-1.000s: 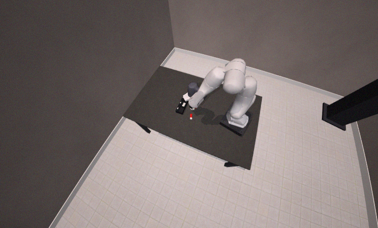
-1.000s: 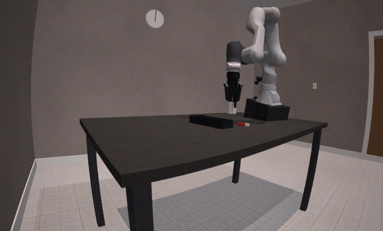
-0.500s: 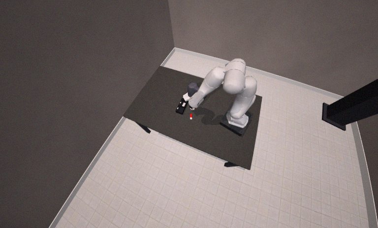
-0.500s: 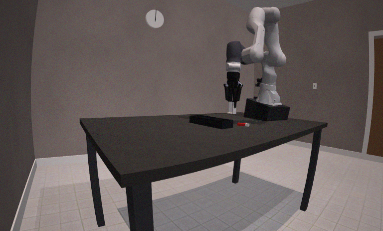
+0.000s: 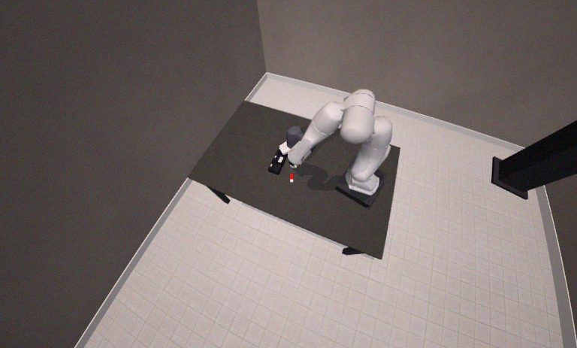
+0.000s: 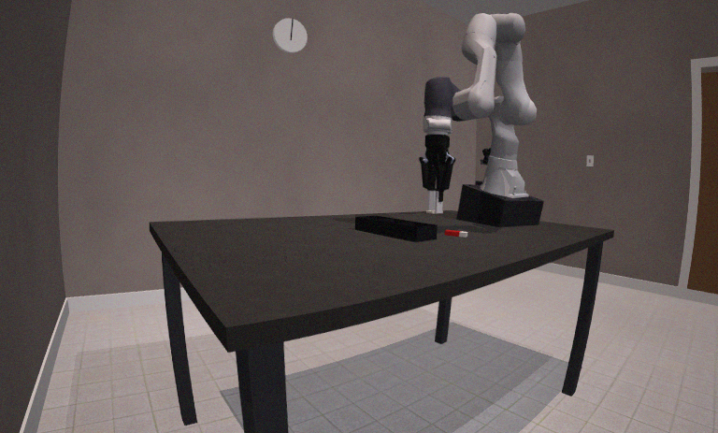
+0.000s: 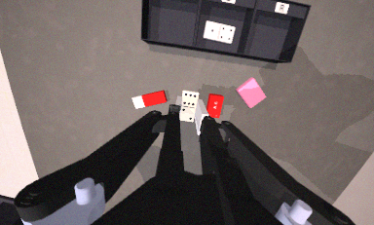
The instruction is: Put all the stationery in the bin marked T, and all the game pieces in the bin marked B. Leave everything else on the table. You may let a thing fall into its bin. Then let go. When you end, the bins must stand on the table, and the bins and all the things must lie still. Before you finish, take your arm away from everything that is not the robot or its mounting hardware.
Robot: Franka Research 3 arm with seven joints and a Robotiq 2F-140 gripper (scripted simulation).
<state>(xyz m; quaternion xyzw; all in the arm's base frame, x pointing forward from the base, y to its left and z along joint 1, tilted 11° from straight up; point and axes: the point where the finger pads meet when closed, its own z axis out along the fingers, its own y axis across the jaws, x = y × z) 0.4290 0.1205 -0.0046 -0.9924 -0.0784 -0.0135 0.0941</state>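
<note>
The black bin row is 14 cm ahead of my hand, 1 cm to the right of it and 8 cm below it. The rest, counted from my hand: red-and-white eraser 3 cm behind, 8 cm to the left, 9 cm below; then pink block 5 cm ahead, 12 cm to the right, 9 cm below.
</note>
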